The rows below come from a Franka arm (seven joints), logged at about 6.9 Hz.
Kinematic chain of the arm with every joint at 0, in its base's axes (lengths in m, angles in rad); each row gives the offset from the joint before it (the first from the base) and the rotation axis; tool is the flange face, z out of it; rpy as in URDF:
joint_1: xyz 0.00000 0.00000 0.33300 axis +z
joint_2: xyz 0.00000 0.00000 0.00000 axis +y
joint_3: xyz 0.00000 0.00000 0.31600 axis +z
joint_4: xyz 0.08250 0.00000 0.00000 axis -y
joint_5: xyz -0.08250 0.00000 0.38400 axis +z
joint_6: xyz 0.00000 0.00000 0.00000 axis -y
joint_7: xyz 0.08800 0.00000 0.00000 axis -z
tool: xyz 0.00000 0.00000 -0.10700 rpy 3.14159 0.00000 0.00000
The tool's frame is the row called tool.
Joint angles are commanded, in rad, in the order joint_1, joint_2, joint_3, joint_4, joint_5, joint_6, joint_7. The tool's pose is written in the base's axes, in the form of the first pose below.
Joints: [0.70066, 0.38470, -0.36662, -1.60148, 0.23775, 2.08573, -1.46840]
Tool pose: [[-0.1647, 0.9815, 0.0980, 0.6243], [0.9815, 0.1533, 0.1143, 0.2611], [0.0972, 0.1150, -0.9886, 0.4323], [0, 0, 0, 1]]
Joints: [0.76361, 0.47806, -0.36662, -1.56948, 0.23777, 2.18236, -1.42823]
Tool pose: [[-0.1899, 0.9714, 0.1426, 0.6250], [0.9791, 0.1767, 0.1003, 0.3119], [0.0723, 0.1587, -0.9847, 0.3963], [0, 0, 0, 1]]
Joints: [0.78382, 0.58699, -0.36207, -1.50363, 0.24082, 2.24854, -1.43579]
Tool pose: [[-0.2312, 0.9564, 0.1787, 0.6349], [0.9720, 0.2191, 0.0852, 0.3431], [0.0423, 0.1934, -0.9802, 0.3603], [0, 0, 0, 1]]
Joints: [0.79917, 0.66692, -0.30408, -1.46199, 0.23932, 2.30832, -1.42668]
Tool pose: [[-0.2905, 0.9393, 0.1825, 0.6230], [0.9556, 0.2747, 0.1071, 0.3920], [0.0504, 0.2055, -0.9774, 0.3238], [0, 0, 0, 1]]
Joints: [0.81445, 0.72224, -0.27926, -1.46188, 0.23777, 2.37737, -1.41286]
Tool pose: [[-0.3106, 0.9311, 0.1914, 0.6132], [0.9493, 0.2933, 0.1136, 0.4149], [0.0496, 0.2170, -0.9749, 0.2889], [0, 0, 0, 1]]
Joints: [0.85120, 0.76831, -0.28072, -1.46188, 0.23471, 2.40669, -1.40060]
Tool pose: [[-0.3343, 0.9243, 0.1844, 0.5985], [0.9419, 0.3212, 0.0979, 0.4356], [0.0313, 0.2064, -0.9780, 0.2590], [0, 0, 0, 1]]
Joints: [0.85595, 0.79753, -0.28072, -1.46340, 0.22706, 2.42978, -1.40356]
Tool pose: [[-0.3458, 0.9196, 0.1862, 0.5963], [0.9382, 0.3360, 0.0830, 0.4373], [0.0138, 0.2034, -0.9790, 0.2397], [0, 0, 0, 1]]
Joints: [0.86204, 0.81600, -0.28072, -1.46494, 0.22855, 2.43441, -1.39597]
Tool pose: [[-0.3434, 0.9225, 0.1762, 0.5926], [0.9392, 0.3357, 0.0726, 0.4393], [0.0078, 0.1904, -0.9817, 0.2262], [0, 0, 0, 1]]
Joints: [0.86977, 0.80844, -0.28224, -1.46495, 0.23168, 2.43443, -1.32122]
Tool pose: [[-0.2782, 0.9434, 0.1803, 0.5902], [0.9601, 0.2678, 0.0805, 0.4438], [0.0276, 0.1955, -0.9803, 0.2318], [0, 0, 0, 1]]
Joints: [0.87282, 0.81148, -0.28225, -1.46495, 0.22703, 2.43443, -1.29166]
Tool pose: [[-0.2559, 0.9499, 0.1797, 0.5887], [0.9663, 0.2460, 0.0761, 0.4454], [0.0281, 0.1931, -0.9808, 0.2296], [0, 0, 0, 1]]
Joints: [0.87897, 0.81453, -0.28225, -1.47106, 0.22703, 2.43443, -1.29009]
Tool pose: [[-0.2590, 0.9503, 0.1728, 0.5848], [0.9656, 0.2503, 0.0710, 0.4472], [0.0242, 0.1853, -0.9824, 0.2247], [0, 0, 0, 1]]
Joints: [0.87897, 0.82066, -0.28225, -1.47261, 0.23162, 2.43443, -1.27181]
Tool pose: [[-0.2383, 0.9568, 0.1663, 0.5841], [0.9708, 0.2300, 0.0679, 0.4464], [0.0267, 0.1776, -0.9837, 0.2196], [0, 0, 0, 1]]
